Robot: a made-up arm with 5 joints.
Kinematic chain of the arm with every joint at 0, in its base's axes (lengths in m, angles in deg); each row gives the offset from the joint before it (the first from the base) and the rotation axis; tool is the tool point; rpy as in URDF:
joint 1: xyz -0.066 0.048 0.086 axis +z
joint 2: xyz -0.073 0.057 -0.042 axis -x
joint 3: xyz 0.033 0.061 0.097 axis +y
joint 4: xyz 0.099 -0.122 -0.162 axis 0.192 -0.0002 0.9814
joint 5: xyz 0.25 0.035 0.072 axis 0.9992 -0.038 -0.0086
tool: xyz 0.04 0.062 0.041 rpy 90 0 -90
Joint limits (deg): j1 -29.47..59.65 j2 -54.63..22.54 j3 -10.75..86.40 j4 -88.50..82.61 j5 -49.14..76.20
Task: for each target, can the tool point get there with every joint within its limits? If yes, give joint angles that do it. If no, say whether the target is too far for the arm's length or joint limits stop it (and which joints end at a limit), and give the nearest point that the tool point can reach.
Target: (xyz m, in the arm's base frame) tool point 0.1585 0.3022 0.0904
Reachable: yes | joints 24.95 -35.36 9.17 12.05 -3.24
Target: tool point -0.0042 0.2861 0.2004
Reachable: yes | joints 24.05 -33.62 15.51 60.47 25.46
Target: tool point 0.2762 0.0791 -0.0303
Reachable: yes | joints 1.81 -48.66 12.55 -21.13 19.47
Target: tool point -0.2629 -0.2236 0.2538
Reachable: no: joint limits stop it (at a limit: joint 1, joint 2, joint 3, joint 4, joint 5) | nearest point -0.1940 -0.1713 0.1161 | short by 0.163 m
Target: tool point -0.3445 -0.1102 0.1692
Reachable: no: joint limits stop it (at a limit: joint 1, joint 2, joint 3, joint 4, joint 5) | nearest point -0.3073 -0.1641 0.0439 | short by 0.141 m
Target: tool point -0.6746 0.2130 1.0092
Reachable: no: too far | nearest point -0.2610 0.1009 0.2385 | short by 0.882 m
